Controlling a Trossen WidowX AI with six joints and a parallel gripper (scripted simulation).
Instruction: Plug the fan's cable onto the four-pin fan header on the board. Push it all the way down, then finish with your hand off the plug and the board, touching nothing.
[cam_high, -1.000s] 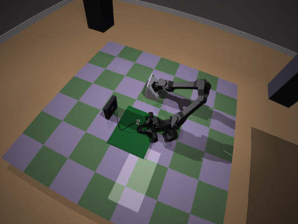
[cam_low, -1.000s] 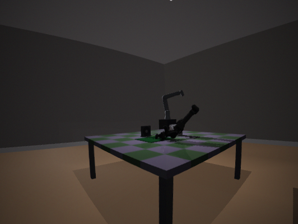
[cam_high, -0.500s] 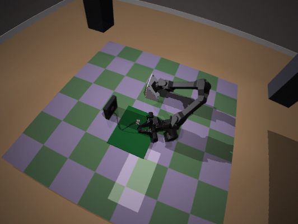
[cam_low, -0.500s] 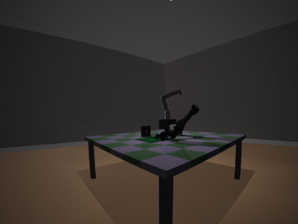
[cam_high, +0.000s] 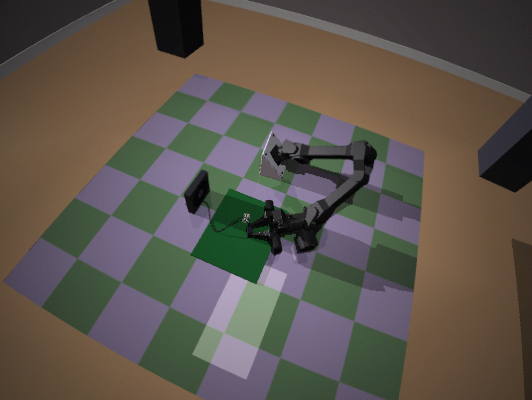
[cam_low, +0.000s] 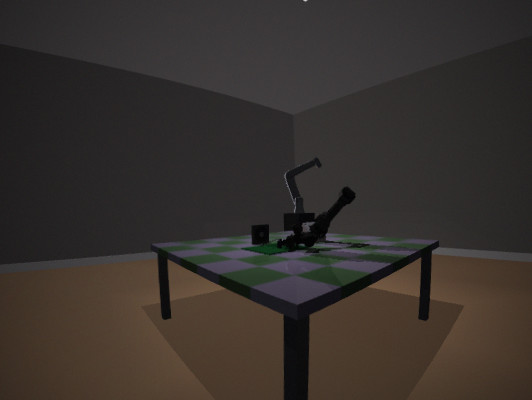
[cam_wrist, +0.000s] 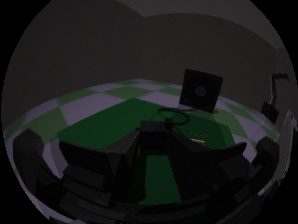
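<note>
Right now my gripper tip is 1 cm above the black plug. Also, from my gripper tip: green board (5 cm below, 3 cm to the right); then black fan (22 cm to the right, 4 cm behind, 3 cm above).
</note>
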